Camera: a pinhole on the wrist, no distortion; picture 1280 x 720 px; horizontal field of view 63.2 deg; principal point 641.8 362.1 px. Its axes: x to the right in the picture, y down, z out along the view. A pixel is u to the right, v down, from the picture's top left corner.
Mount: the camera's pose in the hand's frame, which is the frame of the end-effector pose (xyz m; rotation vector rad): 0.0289 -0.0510 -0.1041 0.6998 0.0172 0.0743
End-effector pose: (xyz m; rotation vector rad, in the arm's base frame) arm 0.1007 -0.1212 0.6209 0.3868 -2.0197 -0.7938
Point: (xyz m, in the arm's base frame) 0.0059 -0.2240 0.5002
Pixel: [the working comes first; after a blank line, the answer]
In the camera's frame: -0.0046 0.0394 0.2162

620 552
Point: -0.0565 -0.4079 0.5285
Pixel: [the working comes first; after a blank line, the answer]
In the camera's frame: 0.1382 -0.0805 0.2774

1160 60
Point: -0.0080 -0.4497 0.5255
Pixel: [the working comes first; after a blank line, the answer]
In the camera's frame: 0.1299 -0.1400 0.2548

outside the picture
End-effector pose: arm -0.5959 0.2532 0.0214 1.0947 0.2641 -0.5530
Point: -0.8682 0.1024 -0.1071
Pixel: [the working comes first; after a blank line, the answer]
In the camera's frame: -0.1687 -0.0507 0.3053

67 189
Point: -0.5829 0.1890 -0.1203
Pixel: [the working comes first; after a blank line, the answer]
In the camera's frame: 0.0620 0.0036 0.1238

1163 392
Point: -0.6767 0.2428 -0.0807
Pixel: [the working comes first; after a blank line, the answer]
In the camera's frame: -0.0506 -0.0070 0.1022

126 291
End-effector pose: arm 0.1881 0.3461 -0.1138 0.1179 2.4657 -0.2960
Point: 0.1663 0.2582 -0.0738
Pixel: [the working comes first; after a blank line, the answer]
In the camera's frame: -0.0398 0.0205 0.0898

181 600
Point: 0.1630 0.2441 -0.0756
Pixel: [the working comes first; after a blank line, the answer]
In the camera's frame: -0.0373 0.0116 0.1011

258 481
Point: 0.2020 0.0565 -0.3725
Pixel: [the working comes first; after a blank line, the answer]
In the camera's frame: 0.1055 0.1002 0.4119

908 615
